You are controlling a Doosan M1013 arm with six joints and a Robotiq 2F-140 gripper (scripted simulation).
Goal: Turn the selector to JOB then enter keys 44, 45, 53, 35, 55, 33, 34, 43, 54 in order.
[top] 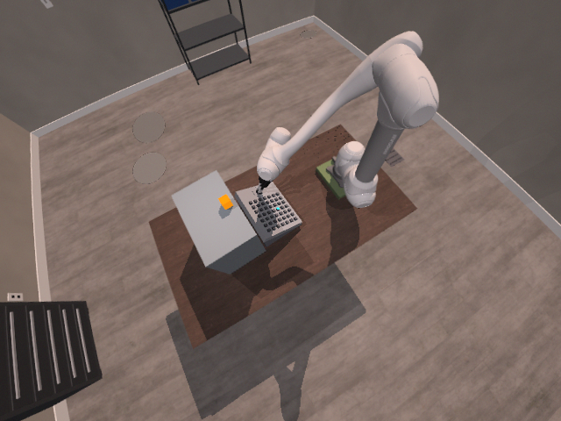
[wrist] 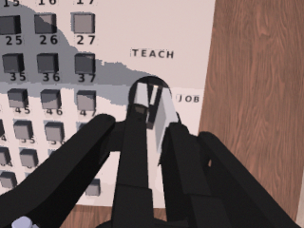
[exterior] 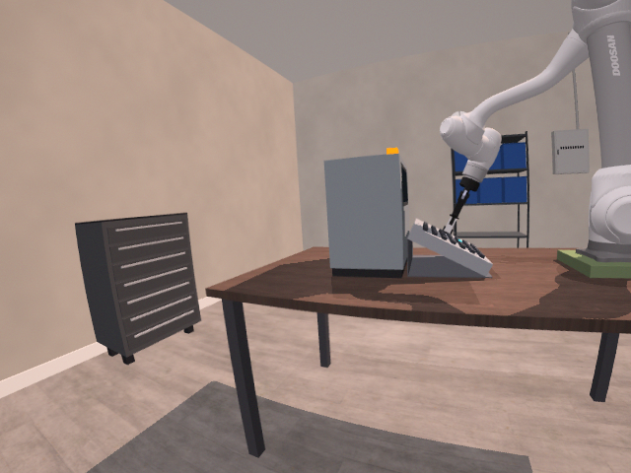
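The key 44 lies 160 mm to the left of my hand and 30 mm below it. From my hand the other things lie so: black selector knob (20 mm below, 20 mm ahead); then sloped keypad (110 mm to the left, 70 mm below, 30 mm ahead).
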